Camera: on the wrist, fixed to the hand. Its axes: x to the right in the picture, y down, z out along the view.
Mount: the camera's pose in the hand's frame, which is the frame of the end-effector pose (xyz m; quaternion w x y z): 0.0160 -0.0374 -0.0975 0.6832 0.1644 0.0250 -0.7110
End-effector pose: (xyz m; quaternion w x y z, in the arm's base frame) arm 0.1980 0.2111 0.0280 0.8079 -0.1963 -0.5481 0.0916
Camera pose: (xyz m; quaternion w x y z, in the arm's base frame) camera 0.2915 0.1619 0.0258 0.6631 0.3861 -0.4788 -0.4266
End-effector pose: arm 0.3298 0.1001 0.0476 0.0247 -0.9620 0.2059 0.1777
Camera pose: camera 0.3909 0.1163 0.1322 0.2962 -0.8040 -0.5135 0.0459
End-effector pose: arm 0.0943 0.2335 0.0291 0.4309 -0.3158 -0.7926 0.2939
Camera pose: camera 0.1629 0.2410 0.1091 0.5751 0.4113 -0.7070 0.0168
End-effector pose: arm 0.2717 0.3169 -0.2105 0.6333 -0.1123 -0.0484 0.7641
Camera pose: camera 0.3274 0.3331 -0.2988 0.9957 0.0427 0.0285 0.0769
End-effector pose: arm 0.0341 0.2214 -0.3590 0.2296 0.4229 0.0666 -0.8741
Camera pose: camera 0.0775 0.2793 -0.4360 0.5358 -0.3012 -0.2082 0.7608
